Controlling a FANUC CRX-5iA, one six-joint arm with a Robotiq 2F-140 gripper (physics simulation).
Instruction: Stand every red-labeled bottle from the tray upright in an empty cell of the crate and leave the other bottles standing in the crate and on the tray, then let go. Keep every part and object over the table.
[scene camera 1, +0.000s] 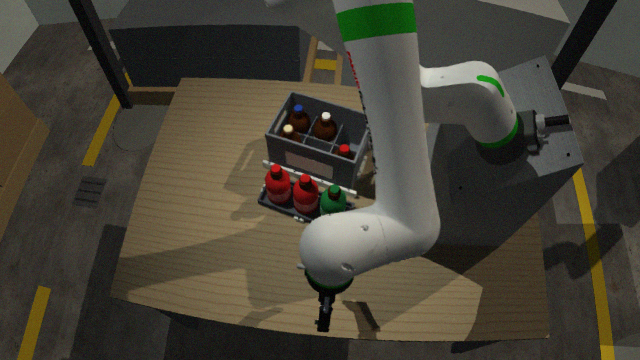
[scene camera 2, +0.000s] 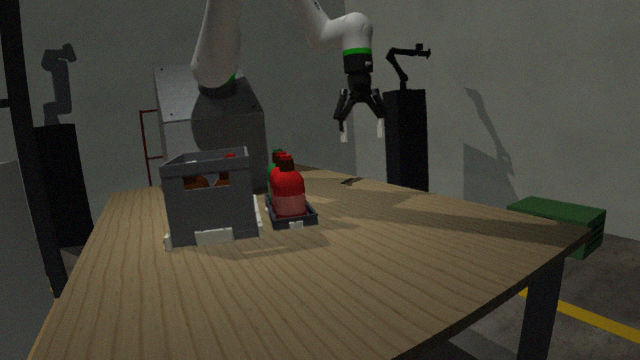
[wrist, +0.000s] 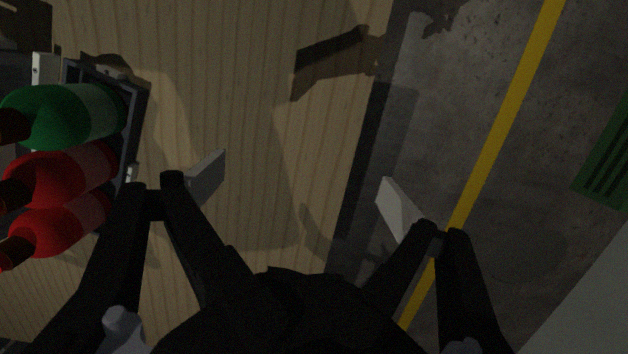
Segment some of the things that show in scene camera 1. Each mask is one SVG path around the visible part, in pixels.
A red bottle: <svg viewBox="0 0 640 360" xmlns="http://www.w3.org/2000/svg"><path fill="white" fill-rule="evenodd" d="M274 164L265 177L268 198L273 204L283 205L291 199L292 195L290 176L280 165Z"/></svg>
